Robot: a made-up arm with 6 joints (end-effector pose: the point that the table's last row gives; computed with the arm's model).
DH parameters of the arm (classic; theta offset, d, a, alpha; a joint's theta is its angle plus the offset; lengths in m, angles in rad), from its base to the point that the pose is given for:
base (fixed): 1.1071 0 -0.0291 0
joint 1: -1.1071 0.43 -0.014 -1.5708
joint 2: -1.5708 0 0.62 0
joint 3: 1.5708 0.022 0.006 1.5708
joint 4: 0 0.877 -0.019 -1.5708
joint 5: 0 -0.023 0.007 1.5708
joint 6: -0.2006 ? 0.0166 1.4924
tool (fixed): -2.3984 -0.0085 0 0
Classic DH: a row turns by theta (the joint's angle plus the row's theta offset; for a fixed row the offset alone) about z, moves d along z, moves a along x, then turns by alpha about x.
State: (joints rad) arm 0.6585 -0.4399 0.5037 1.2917 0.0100 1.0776
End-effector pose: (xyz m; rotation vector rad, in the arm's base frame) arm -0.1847 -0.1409 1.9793 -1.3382 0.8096 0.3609
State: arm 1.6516 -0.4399 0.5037 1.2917 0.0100 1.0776
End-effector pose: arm -0.0105 -0.2326 1.9793 -1.6681 0.0794 1.1277
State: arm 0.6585 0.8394 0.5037 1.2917 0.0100 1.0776
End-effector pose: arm 1.0973 0.8509 1.0592 -1.8738 1.9297 0.7975
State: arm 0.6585 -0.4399 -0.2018 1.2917 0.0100 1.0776
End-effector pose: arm -0.7051 -0.5436 1.7900 -0.9591 0.2427 0.1347
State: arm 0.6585 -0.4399 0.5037 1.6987 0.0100 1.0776
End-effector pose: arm -0.1835 -0.1378 1.9791 -1.4805 0.5408 0.6969
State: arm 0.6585 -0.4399 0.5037 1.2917 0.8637 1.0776
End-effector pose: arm -0.2174 -0.0670 1.9297 -2.0894 0.6686 -0.1632
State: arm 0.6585 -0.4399 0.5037 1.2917 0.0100 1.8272
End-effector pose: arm -0.1778 -0.1527 1.9796 -1.5719 0.2980 0.9796
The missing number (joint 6, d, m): 0.1147
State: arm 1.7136 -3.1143 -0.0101 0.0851 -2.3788 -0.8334
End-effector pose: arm -0.0013 0.0365 -1.0018 -0.2786 0.9798 -1.9454
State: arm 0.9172 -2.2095 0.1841 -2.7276 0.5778 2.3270
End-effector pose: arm -0.8653 -1.1062 -0.3977 1.5304 1.2849 1.1515
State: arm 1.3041 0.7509 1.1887 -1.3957 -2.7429 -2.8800
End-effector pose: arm 0.2191 1.0908 0.6394 1.9617 2.2578 -0.7375
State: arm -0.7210 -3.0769 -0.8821 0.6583 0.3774 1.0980
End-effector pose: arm 0.4901 -0.4171 -0.8840 0.4122 -2.3072 -0.9361
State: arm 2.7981 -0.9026 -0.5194 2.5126 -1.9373 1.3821
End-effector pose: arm 1.2428 -0.4227 1.0492 -0.4266 0.8585 -1.6739
